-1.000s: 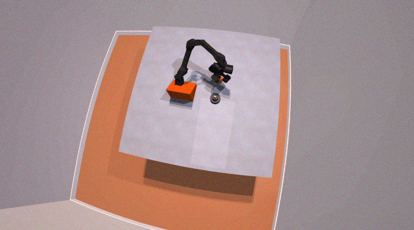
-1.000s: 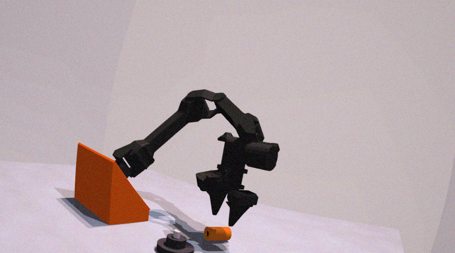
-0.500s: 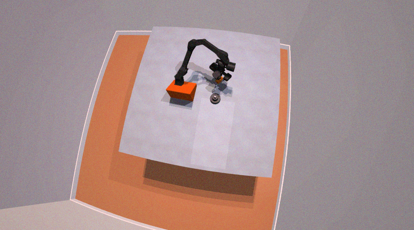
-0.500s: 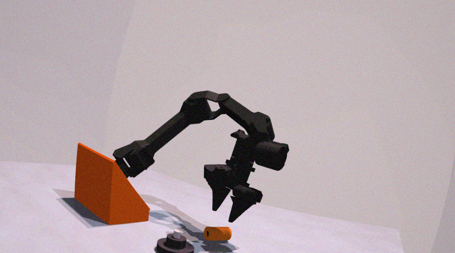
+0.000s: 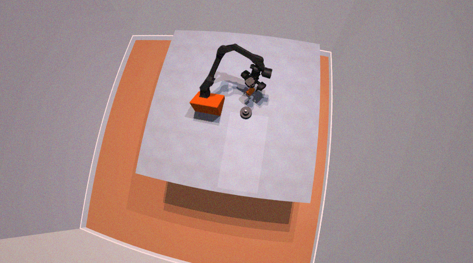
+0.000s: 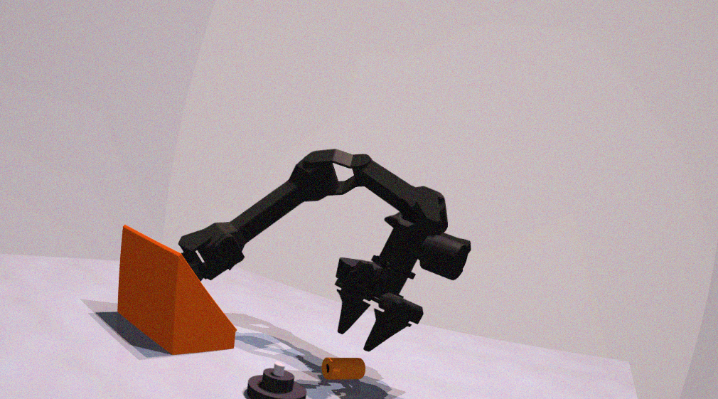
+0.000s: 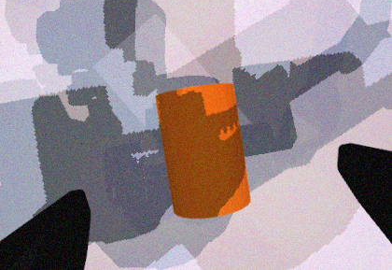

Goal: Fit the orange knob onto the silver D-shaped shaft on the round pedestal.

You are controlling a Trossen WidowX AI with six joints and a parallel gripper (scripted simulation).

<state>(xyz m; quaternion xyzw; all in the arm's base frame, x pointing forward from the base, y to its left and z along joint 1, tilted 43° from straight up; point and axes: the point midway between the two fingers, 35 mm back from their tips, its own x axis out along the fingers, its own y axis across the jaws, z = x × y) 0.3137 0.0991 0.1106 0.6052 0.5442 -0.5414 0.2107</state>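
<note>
Now: gripper tip 5 cm above the orange knob and 1 cm to the right of it. The rest, counted from my gripper tip: round pedestal (17 cm to the right, 4 cm below).
</note>
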